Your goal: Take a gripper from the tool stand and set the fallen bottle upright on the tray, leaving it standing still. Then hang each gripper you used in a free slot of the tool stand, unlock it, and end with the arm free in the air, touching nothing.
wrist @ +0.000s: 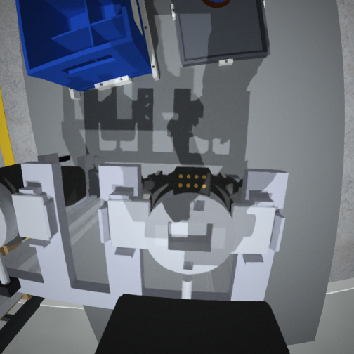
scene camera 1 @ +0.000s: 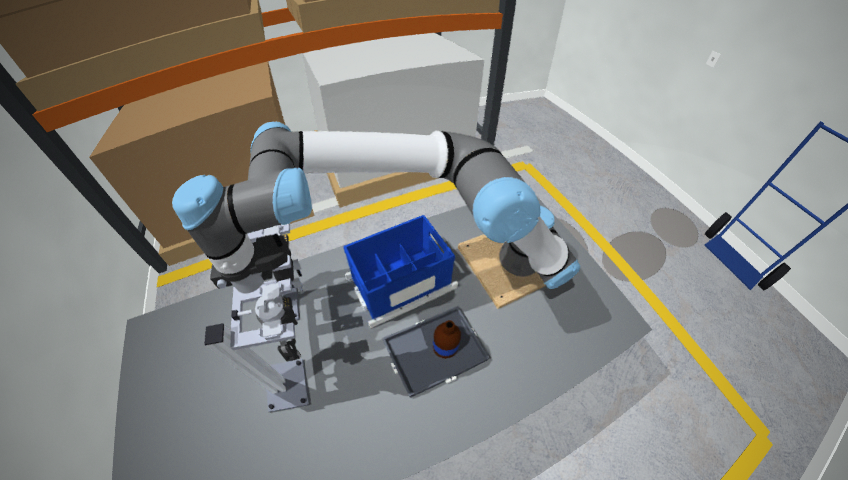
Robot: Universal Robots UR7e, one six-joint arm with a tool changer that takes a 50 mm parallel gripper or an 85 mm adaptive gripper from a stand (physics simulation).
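Places are measured from the arm's base along level axes (x up, y back, z right), in centimetres.
Pixels of known places: arm's base, link origin: (scene camera 1: 519, 258).
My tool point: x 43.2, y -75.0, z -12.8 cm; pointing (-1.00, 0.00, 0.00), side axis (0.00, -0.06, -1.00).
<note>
For each thing: its top centre in the pictures, then the offset to it from my tool point. "pt": a spot on its surface instead.
- brown bottle with a blue band, top centre: (scene camera 1: 449, 324) dy +38.3, dx -29.7, dz -7.2 cm
- dark tray, surface spot: (scene camera 1: 410, 380) pt dy +25.2, dx -45.1, dz -13.4 cm
- blue divided crate, top centre: (scene camera 1: 397, 250) dy +33.0, dx -28.1, dz +19.0 cm
The brown bottle with a blue band (scene camera 1: 446, 342) stands upright on the dark tray (scene camera 1: 410, 380) (wrist: 225, 56); its edge shows at the top of the wrist view. The adaptive gripper (scene camera 1: 288, 312) (wrist: 192, 181) hangs in a slot of the tool stand (scene camera 1: 292, 389) (wrist: 62, 235), its round pale coupling plate (scene camera 1: 268, 306) (wrist: 190, 262) resting between the two slot arms. Its black finger links spread to both sides, open and empty; its fingertips are mostly hidden below the plate. The arm's bare tool flange (scene camera 1: 242, 282) is above the stand, apart from this plate.
Another black gripper (wrist: 75, 187) hangs in the neighbouring slot. The blue divided crate (scene camera 1: 398, 267) (wrist: 90, 45) stands between the stand and the wooden base board (scene camera 1: 499, 288). A tall rack with boxes (scene camera 1: 502, 71) stands behind the arm.
</note>
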